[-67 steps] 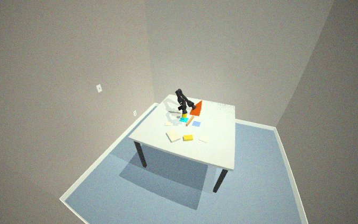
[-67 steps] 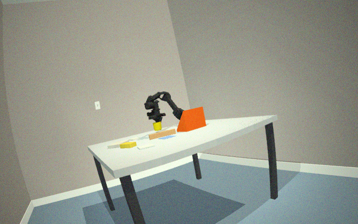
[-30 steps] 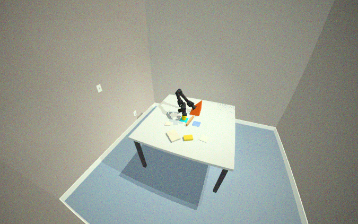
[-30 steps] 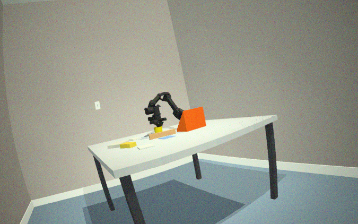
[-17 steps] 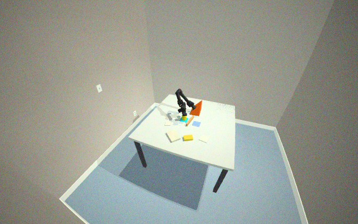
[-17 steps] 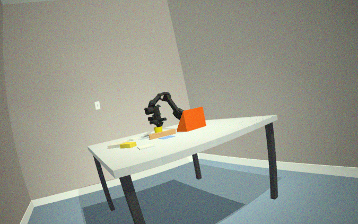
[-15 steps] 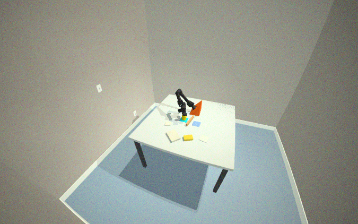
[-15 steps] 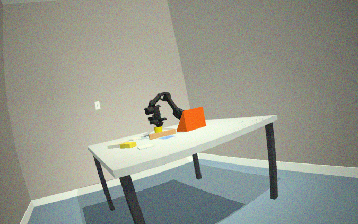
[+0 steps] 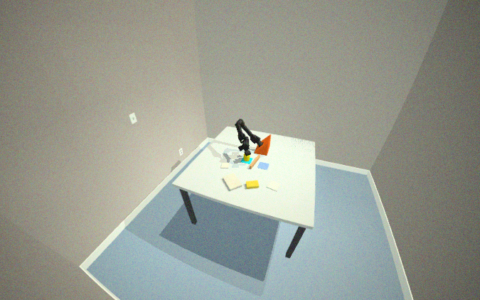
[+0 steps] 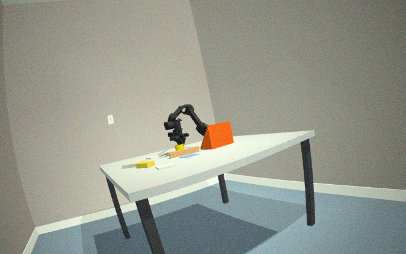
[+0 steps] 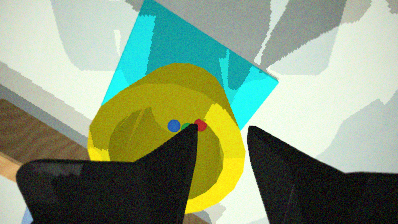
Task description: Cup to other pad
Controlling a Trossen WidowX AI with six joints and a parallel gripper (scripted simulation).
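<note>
My gripper tip is now 20 mm short of the yellow cup, 10 mm to the right of it and 10 mm above it. From my gripper tip the other things lie so: cyan pad 50 mm below, 30 mm ahead, 10 mm to the left; then light blue pad 210 mm to the left, 70 mm ahead, 50 mm below; then wooden bar 110 mm to the left, 50 mm ahead, 30 mm below.
</note>
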